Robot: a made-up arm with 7 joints. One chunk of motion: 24 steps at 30 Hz.
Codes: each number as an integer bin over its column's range. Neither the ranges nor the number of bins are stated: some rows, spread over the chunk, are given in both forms.
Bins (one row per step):
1: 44 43 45 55 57 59 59
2: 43 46 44 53 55 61 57
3: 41 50 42 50 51 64 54
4: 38 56 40 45 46 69 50
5: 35 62 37 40 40 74 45
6: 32 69 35 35 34 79 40
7: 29 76 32 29 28 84 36
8: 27 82 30 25 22 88 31
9: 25 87 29 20 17 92 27
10: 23 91 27 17 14 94 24
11: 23 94 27 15 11 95 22
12: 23 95 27 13 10 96 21
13: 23 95 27 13 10 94 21
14: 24 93 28 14 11 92 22
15: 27 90 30 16 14 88 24
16: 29 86 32 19 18 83 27
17: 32 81 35 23 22 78 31
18: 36 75 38 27 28 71 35
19: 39 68 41 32 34 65 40
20: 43 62 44 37 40 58 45
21: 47 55 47 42 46 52 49
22: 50 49 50 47 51 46 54
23: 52 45 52 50 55 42 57
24: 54 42 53 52 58 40 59
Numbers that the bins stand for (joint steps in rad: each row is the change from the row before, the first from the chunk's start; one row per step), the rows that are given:
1: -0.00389 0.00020 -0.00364 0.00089 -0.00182 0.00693 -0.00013
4: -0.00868 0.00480 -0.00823 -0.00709 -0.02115 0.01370 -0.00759
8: -0.01745 0.01399 -0.01742 -0.02305 -0.06333 0.02656 -0.02332
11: -0.02065 0.01823 -0.02018 -0.03103 -0.08267 0.03129 -0.03078
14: -0.01985 0.01788 -0.01926 -0.03183 -0.08267 0.02926 -0.03078
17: -0.01346 0.01364 -0.01283 -0.02465 -0.06333 0.01979 -0.02332
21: -0.00149 0.00444 -0.00180 -0.00948 -0.02115 0.00219 -0.00841
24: 0.00409 -0.00015 0.00372 -0.00151 -0.00006 -0.00593 -0.00013
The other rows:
2: -0.00469 0.00126 -0.00456 -0.00071 -0.00533 0.00828 -0.00179
3: -0.00628 0.00268 -0.00639 -0.00310 -0.01236 0.01031 -0.00427
5: -0.01107 0.00692 -0.01099 -0.01108 -0.03170 0.01708 -0.01173
6: -0.01346 0.00939 -0.01283 -0.01507 -0.04224 0.02046 -0.01587
7: -0.01586 0.01187 -0.01559 -0.01986 -0.05279 0.02385 -0.01918
9: -0.01905 0.01576 -0.01834 -0.02704 -0.07212 0.02926 -0.02664
10: -0.02065 0.01717 -0.02018 -0.02943 -0.07739 0.03062 -0.02912
12: -0.02065 0.01859 -0.02018 -0.03263 -0.08442 0.03197 -0.03161
13: -0.02065 0.01859 -0.02018 -0.03263 -0.08442 0.03062 -0.03161
15: -0.01745 0.01682 -0.01742 -0.03023 -0.07739 0.02656 -0.02912
16: -0.01586 0.01540 -0.01559 -0.02784 -0.07036 0.02317 -0.02664
18: -0.01027 0.01152 -0.01007 -0.02145 -0.05279 0.01505 -0.02001
19: -0.00788 0.00904 -0.00731 -0.01746 -0.04224 0.01099 -0.01587
20: -0.00469 0.00692 -0.00456 -0.01347 -0.03170 0.00625 -0.01173
22: 0.00090 0.00232 0.00096 -0.00549 -0.01236 -0.00187 -0.00427
23: 0.00249 0.00091 0.00280 -0.00310 -0.00533 -0.00458 -0.00179

